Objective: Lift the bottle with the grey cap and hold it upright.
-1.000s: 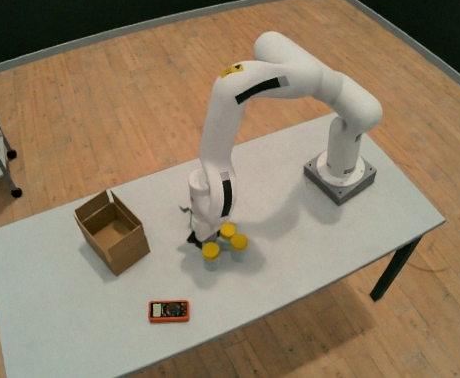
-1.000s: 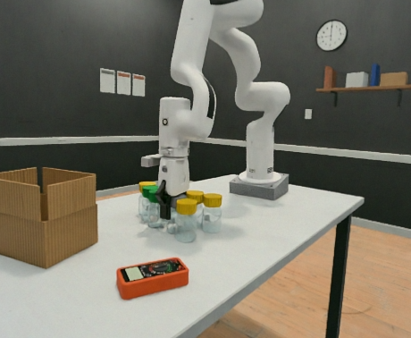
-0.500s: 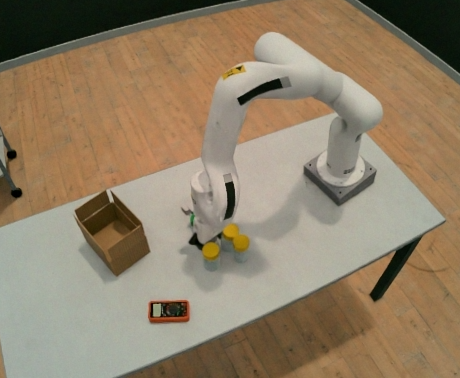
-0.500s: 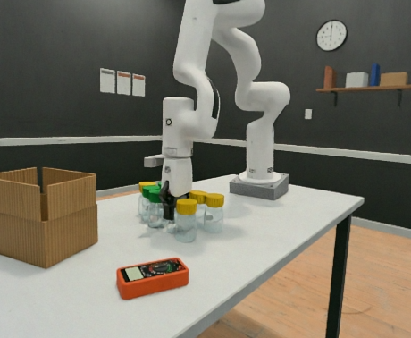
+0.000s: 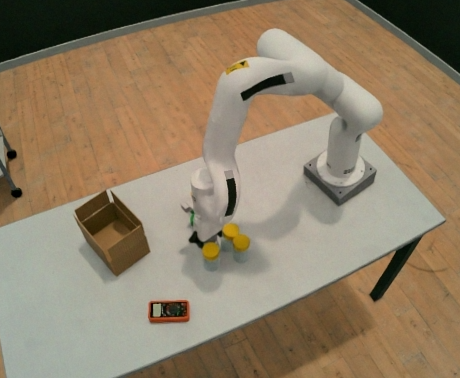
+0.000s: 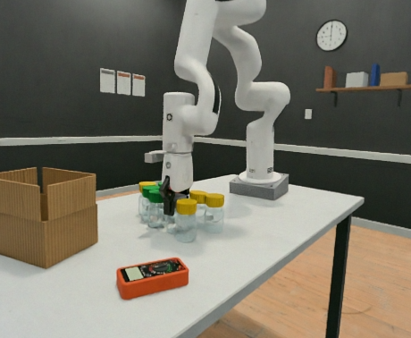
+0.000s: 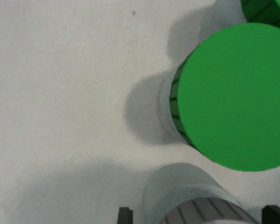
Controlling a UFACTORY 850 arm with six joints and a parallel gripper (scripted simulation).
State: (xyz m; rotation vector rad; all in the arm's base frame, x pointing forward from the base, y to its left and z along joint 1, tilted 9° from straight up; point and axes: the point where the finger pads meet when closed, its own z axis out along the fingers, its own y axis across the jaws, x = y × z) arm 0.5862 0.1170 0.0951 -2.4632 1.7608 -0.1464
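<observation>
Right now my hand is 3 cm above the grey-capped bottle. From my hand the other things lie so: red-capped bottle: 9 cm to the right, 5 cm behind, 3 cm below; then orange multimeter: 21 cm ahead, 18 cm to the left, 6 cm below.
</observation>
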